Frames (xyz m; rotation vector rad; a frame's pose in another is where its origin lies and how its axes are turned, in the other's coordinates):
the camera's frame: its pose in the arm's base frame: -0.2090 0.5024 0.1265 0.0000 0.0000 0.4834
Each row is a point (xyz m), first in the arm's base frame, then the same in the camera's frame.
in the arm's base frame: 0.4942 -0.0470 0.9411
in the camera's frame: 0.3673 -0.8133 0.8146
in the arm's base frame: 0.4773 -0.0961 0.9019
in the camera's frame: 0.3295 -0.8489 0.7754
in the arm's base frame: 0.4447 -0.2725 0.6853
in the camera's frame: 0.2186 -0.9899 0.5588
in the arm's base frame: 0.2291 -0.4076 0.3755
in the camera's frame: -0.0351 -1.0094 0.2490
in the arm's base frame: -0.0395 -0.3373 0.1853
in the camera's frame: -0.2402 -0.8223 0.0588
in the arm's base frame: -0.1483 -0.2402 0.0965
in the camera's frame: -0.2914 -0.6857 -0.0300
